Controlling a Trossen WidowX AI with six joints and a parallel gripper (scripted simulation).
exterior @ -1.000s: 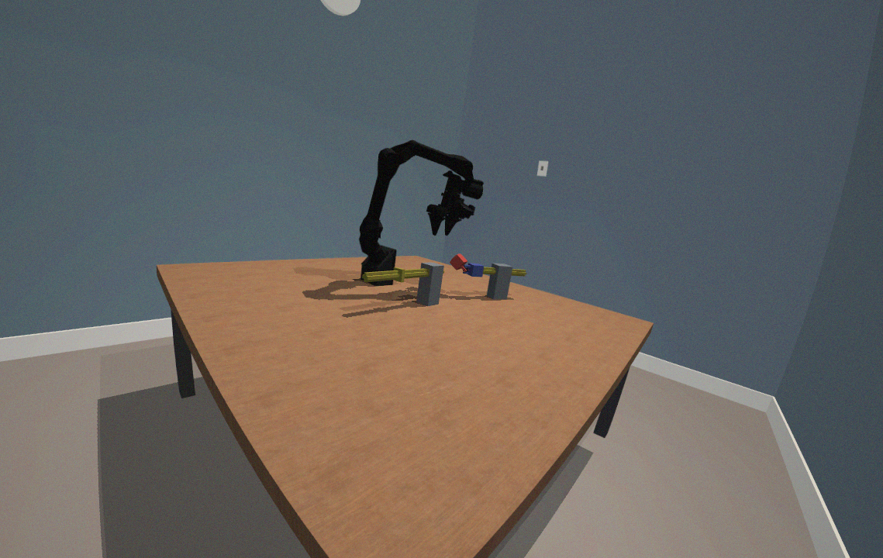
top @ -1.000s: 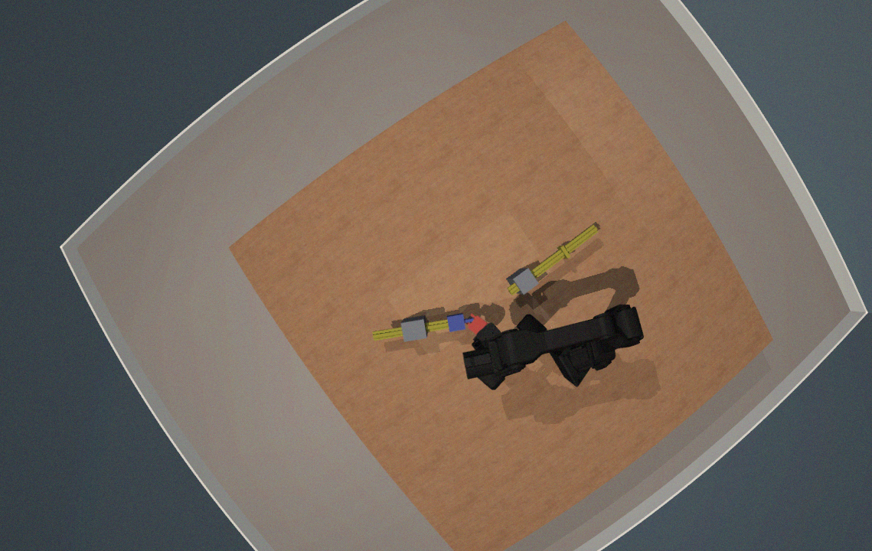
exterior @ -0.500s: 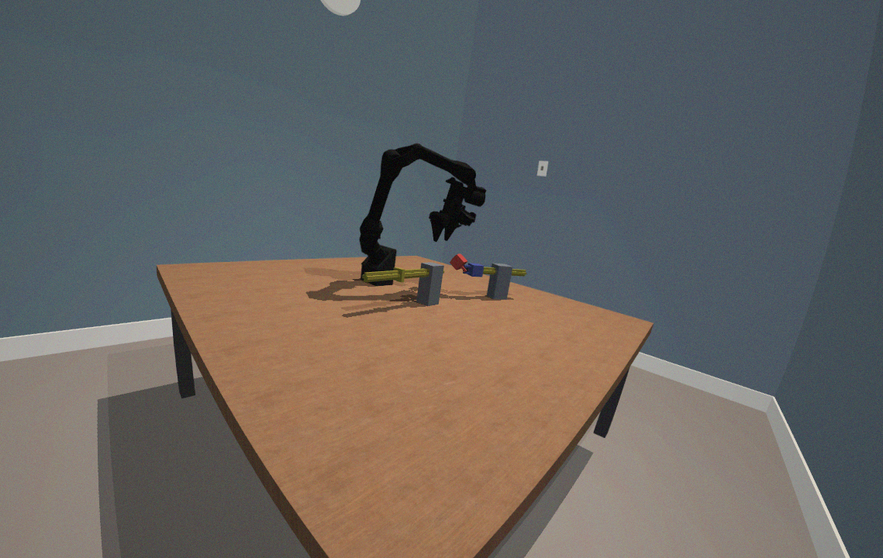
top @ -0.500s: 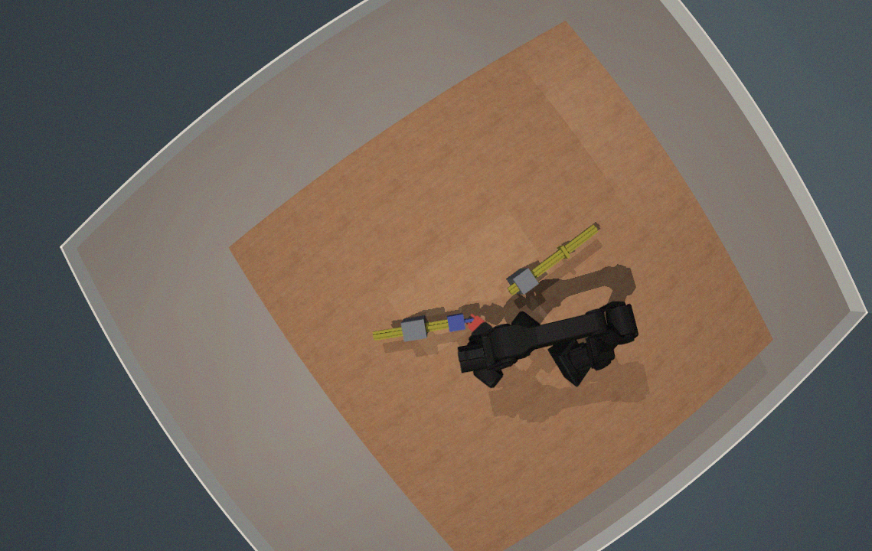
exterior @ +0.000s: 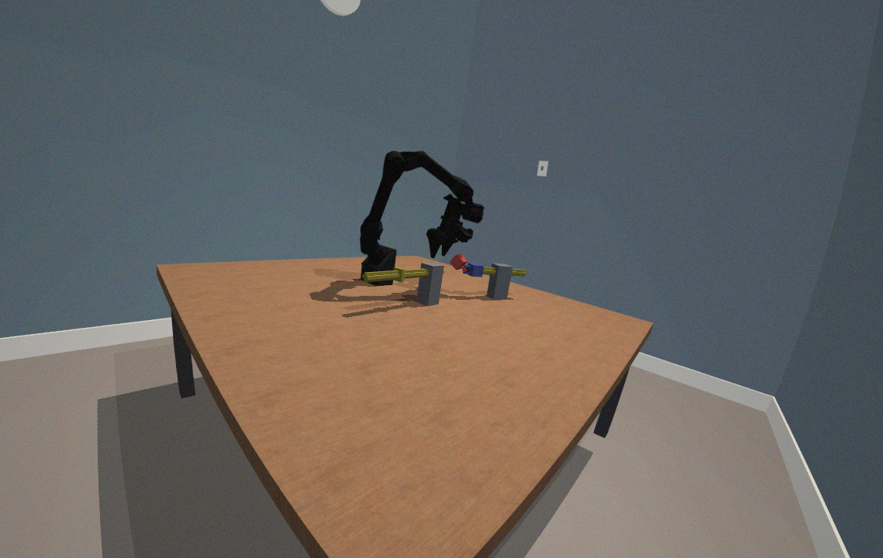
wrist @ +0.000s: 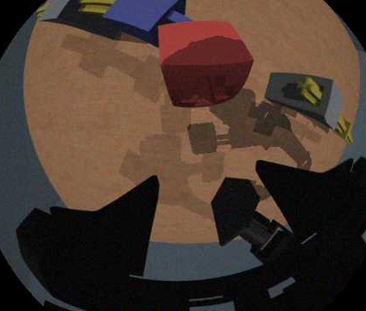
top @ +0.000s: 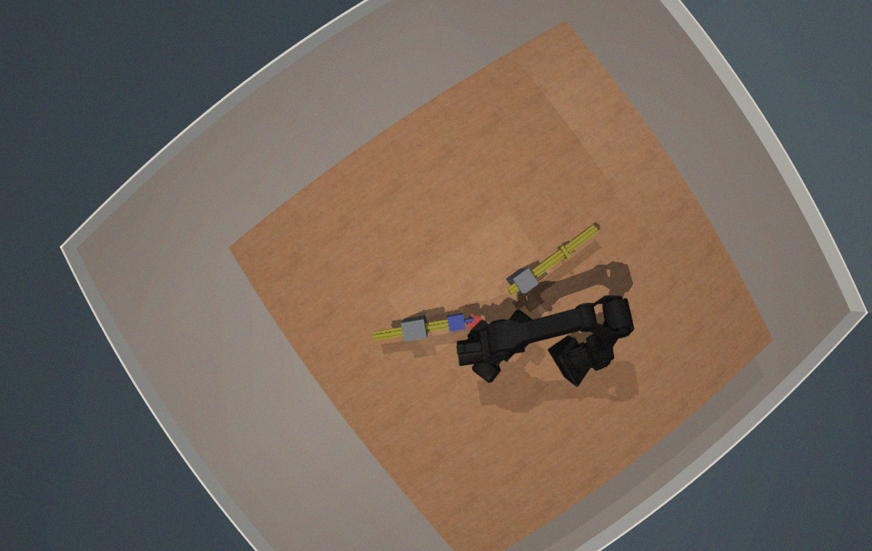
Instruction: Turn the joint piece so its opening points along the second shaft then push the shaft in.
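Now: the red square joint piece 8 cm ahead of my gripper tip, 3 cm to the left of it and 1 cm below it.
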